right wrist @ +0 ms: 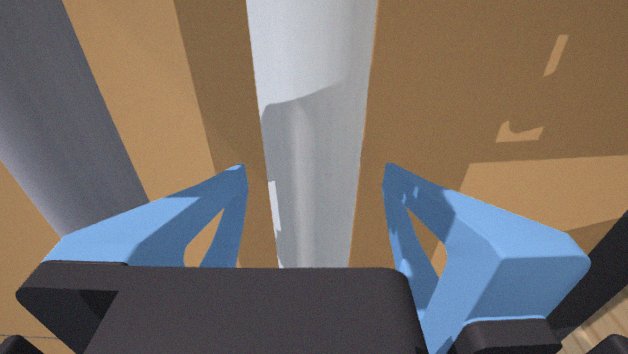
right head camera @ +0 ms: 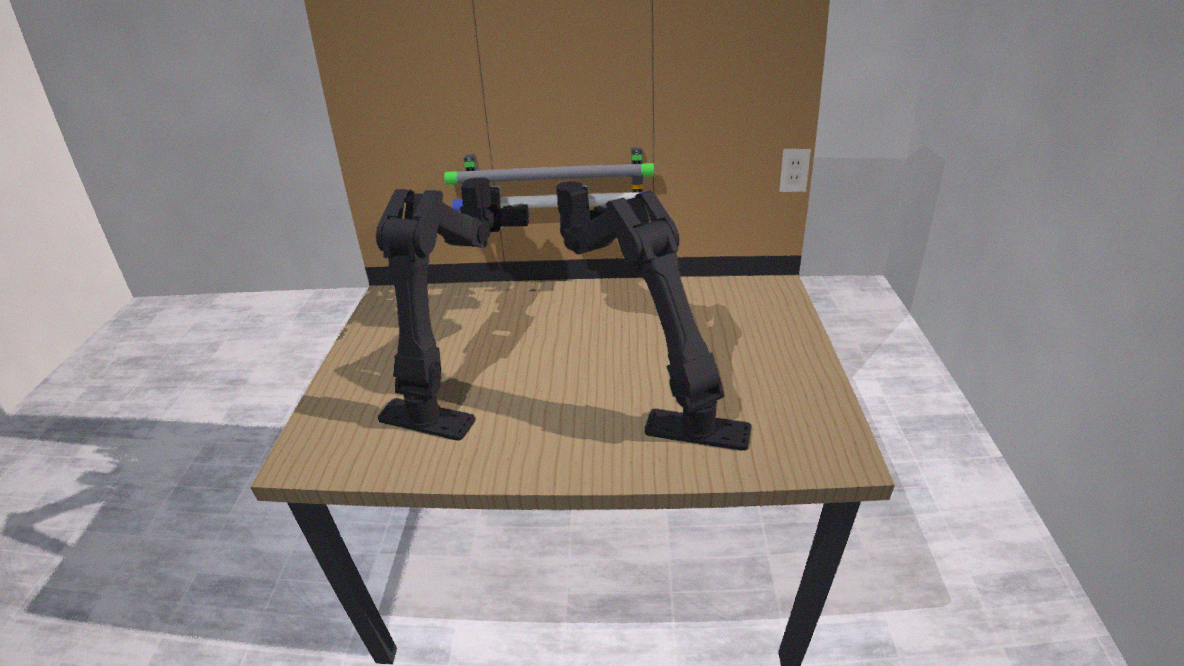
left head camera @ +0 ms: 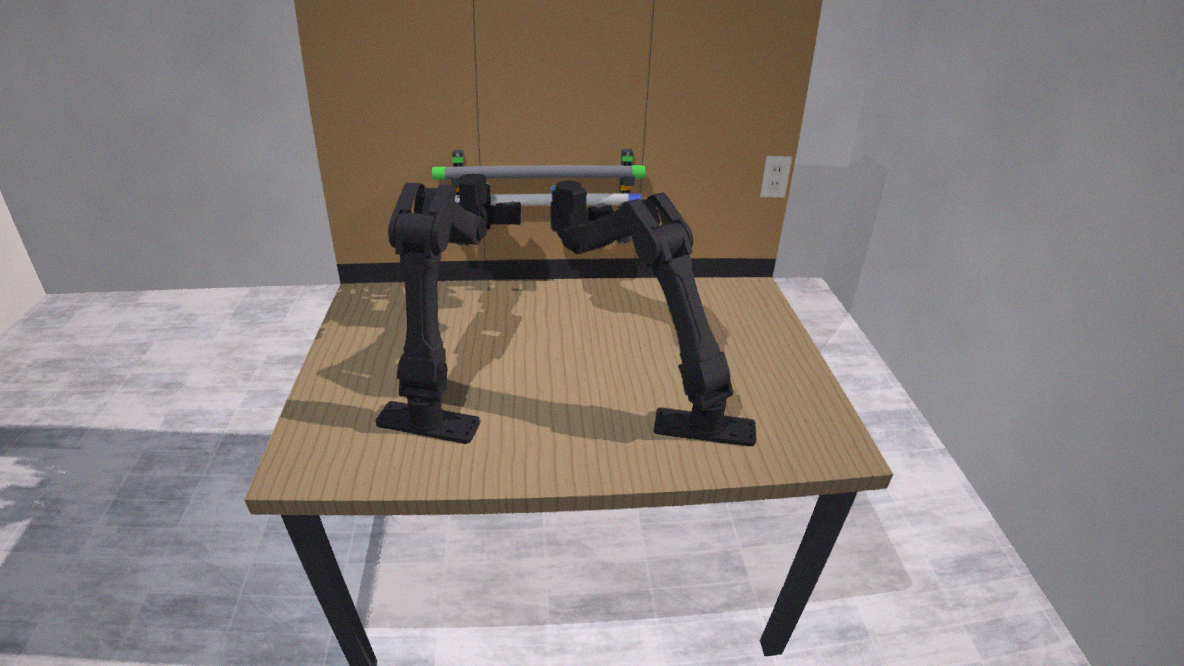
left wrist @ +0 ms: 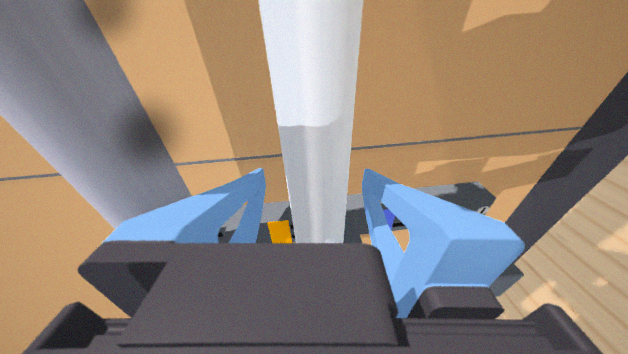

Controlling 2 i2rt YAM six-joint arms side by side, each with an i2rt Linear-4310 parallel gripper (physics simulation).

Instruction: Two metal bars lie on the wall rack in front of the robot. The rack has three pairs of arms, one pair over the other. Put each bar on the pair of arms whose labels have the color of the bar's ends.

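Frame: origin at the left arm's base, x left, y back, z up, level; millimetres.
Where they show: left gripper, fingertip midpoint: (left wrist: pixel 313 177); right gripper, fingertip midpoint: (right wrist: pixel 315 175); left arm's base, link origin: (right head camera: pixel 426 420) (left head camera: pixel 427 423); right arm's base, link origin: (right head camera: pixel 698 430) (left head camera: pixel 704 428).
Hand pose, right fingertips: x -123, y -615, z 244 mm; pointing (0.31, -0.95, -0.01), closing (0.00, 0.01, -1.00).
Each offset is from my right fingertips to the centre of the thing. "spot": to the spot under its first point. Level surfaces: height alone.
A dark grey bar @(dx +48, dy +46, dz +76 mm) (left head camera: pixel 538 172) (right head camera: pixel 550 173) (left wrist: pixel 95 100) (right wrist: pixel 60 100) with green ends lies on the top pair of rack arms, by the green labels @(spot: dx -150, dy -32, dz +103 mm) (left head camera: pixel 626 158) (right head camera: pixel 636 156). A light grey bar @(dx +48, dy +41, dz +1 mm) (left head camera: pixel 529 199) (right head camera: pixel 538 201) (left wrist: pixel 315 100) (right wrist: pixel 312 100) with blue ends lies below it, at the height of the orange label (left head camera: pixel 625 188) (left wrist: pixel 280 231). A blue label @(spot: dx +238, dy +81, dz -51 mm) (left wrist: pixel 389 218) shows lower on the rack in the left wrist view. My left gripper (left wrist: pixel 313 177) and my right gripper (right wrist: pixel 315 175) are open, their fingers on either side of the light bar with gaps between.
The wooden table @(dz -244 mm) (left head camera: pixel 563 480) (right head camera: pixel 571 488) carries both arm bases. Behind it stands a brown wall panel @(spot: dx +4, dy -9, dz +282 mm) (left head camera: pixel 563 82) (right head camera: pixel 571 82) with a dark strip @(spot: dx -441, dy -138, dz -212 mm) (left head camera: pixel 728 267) (right head camera: pixel 728 266) along its foot. A white socket @(dx -528, dy -163, dz +56 mm) (left head camera: pixel 775 176) (right head camera: pixel 794 170) is on the panel's right.
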